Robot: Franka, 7 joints.
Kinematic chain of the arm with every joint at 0, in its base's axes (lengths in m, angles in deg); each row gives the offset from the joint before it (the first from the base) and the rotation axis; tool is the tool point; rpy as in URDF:
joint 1: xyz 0 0 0.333 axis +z
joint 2: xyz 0 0 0 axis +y
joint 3: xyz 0 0 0.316 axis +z
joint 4: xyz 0.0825 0 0 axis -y
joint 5: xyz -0.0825 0 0.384 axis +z
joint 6: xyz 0 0 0 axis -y
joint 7: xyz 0.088 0 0 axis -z
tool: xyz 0 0 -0.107 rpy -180 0 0
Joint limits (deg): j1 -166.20..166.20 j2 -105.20..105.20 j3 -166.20..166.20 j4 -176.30..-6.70 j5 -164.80..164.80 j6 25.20..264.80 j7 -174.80..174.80
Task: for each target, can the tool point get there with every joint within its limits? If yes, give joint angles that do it. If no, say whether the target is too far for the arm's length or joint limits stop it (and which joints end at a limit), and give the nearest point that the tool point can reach.
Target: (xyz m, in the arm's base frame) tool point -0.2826 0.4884 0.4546
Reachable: yes | joints 81.08 1.79 47.33 -122.47 -103.51 104.64 146.06
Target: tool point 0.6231 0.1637 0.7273
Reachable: yes | joints -107.45 -55.74 72.66 -73.22 -137.48 163.04 -42.70
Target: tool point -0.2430 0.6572 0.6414
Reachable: yes | joints 108.62 64.21 50.84 -22.92 3.35 226.41 -99.31
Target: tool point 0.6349 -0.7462 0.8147
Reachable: no: too far | nearest point 0.4989 -0.5864 0.7115 | short by 0.234 m
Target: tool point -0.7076 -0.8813 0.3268
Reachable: no: too far | nearest point -0.5371 -0.6689 0.3283 | short by 0.272 m
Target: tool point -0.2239 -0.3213 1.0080
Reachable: yes | joints -70.33 53.83 -135.58 -64.79 -65.67 112.33 68.22
